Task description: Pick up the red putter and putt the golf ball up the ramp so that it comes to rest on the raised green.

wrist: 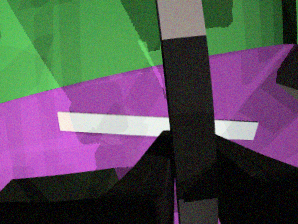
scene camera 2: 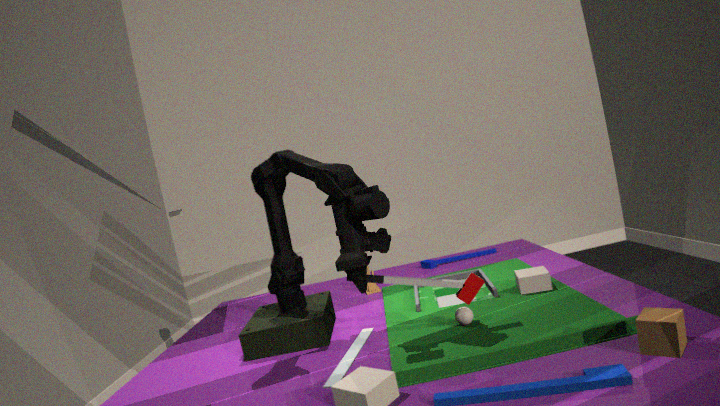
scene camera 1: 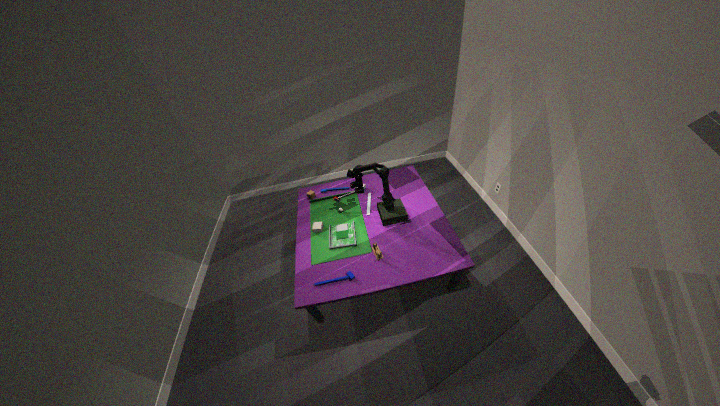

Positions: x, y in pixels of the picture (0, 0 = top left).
my gripper: holds a putter (scene camera 2: 468, 290)
